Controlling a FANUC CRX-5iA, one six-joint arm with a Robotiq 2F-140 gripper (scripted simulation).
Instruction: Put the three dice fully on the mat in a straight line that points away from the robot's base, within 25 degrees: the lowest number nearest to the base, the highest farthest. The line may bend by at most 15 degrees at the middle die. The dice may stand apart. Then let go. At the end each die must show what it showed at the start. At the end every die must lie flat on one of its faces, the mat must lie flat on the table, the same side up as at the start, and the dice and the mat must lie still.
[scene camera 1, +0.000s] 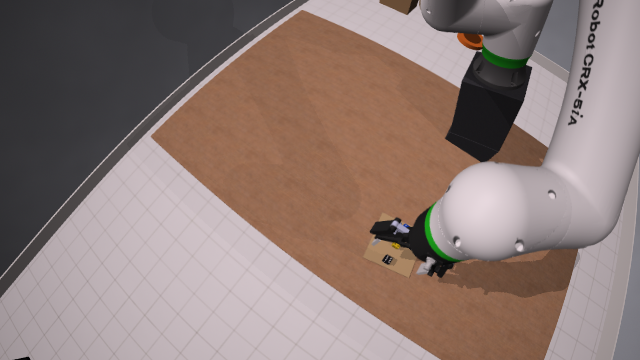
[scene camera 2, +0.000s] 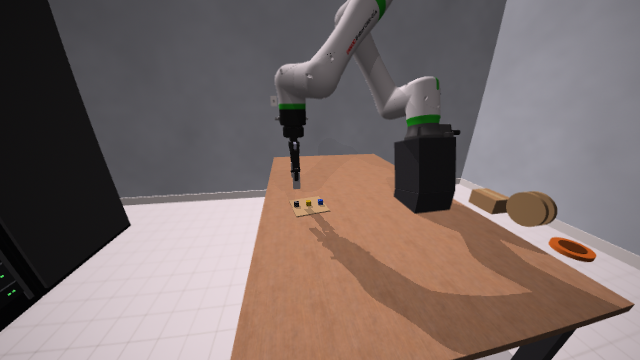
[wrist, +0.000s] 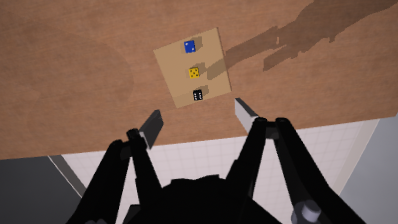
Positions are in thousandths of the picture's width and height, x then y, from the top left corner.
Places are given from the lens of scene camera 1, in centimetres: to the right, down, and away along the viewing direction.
my gripper (scene camera 1: 623, 710): 18, 18, 60
tan mat (scene camera 1: 630, 724): 23, 22, 70
